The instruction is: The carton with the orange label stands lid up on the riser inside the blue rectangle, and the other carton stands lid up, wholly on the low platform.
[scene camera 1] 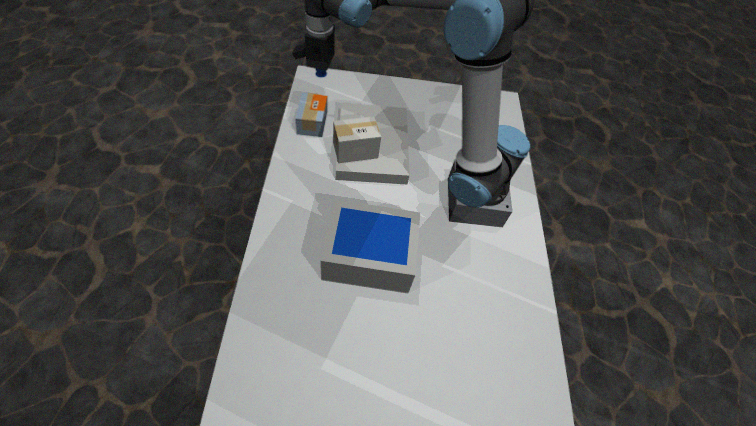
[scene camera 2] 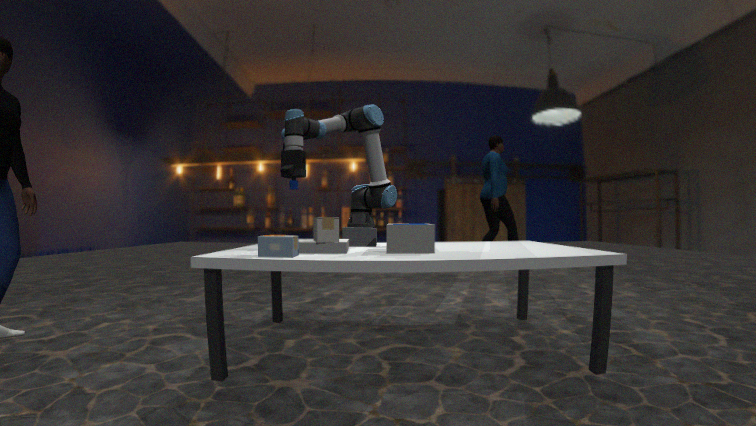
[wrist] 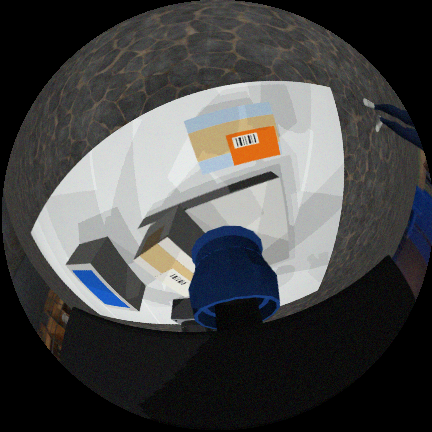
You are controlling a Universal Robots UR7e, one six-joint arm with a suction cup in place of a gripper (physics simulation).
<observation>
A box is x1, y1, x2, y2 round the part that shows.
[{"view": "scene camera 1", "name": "carton with orange label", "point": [311, 115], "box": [295, 92, 327, 136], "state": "on the table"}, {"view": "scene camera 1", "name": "riser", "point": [372, 246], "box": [321, 199, 419, 292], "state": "on the table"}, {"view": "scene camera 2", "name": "riser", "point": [400, 238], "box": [386, 224, 434, 253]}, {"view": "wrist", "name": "my suction cup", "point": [229, 265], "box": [188, 225, 279, 328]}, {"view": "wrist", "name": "carton with orange label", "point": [222, 138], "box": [183, 102, 281, 173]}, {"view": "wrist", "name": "riser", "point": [97, 265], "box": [65, 236, 144, 310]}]
</observation>
